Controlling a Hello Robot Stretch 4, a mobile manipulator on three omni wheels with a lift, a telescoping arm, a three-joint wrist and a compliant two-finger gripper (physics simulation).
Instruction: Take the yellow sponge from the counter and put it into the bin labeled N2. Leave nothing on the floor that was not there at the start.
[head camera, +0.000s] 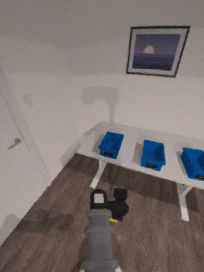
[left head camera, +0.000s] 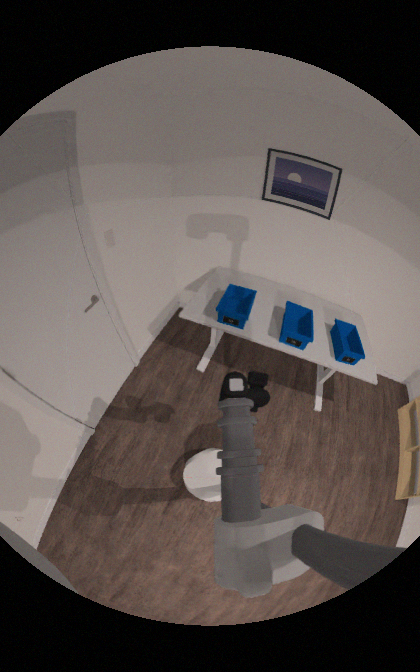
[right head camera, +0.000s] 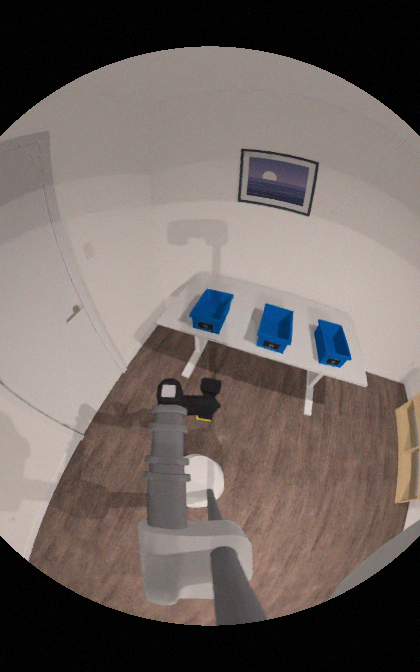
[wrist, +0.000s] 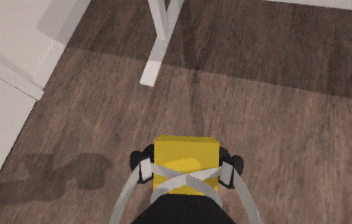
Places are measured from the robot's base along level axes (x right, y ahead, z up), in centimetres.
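Pixels of known places: gripper, between the fingertips: (wrist: 185, 158).
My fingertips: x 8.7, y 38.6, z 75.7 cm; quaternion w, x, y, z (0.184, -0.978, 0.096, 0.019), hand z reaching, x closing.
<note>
Ahead of a thing's pixels: the offset from my fingertips to its top centre. Level surfaces: height alone.
The yellow sponge @[dy -3.1, dx -0.4, dz +5.9 cm] (wrist: 186, 150) is held between the two fingertips of my gripper (wrist: 185, 158), which is shut on it, above the floor. A thin yellow edge of the sponge also shows below the dark wrist in the head view (head camera: 113, 220) and the right head view (right head camera: 203, 418). Three blue bins stand in a row on the white table: a left bin @[dy +62.7, dx +5.8, dz +5.5 cm] (head camera: 111, 145) (left head camera: 236, 306) (right head camera: 212, 310), a middle bin @[dy +46.4, dx +44.4, dz +5.5 cm] (head camera: 153, 155) (left head camera: 297, 325) (right head camera: 275, 327) and a right bin @[dy +32.2, dx +83.0, dz +5.5 cm] (head camera: 194, 164) (left head camera: 347, 342) (right head camera: 332, 343). Their front labels are too small to read. The gripper is in front of the table, outside the bins.
The white table @[dz -6.4 cm] (head camera: 131, 150) (left head camera: 265, 320) (right head camera: 240, 325) stands against the back wall; its leg (wrist: 150, 72) shows ahead of the gripper. A door (head camera: 10, 165) (left head camera: 40, 280) is at the left. A wooden shelf unit (left head camera: 403, 450) (right head camera: 401, 455) stands at the right.
</note>
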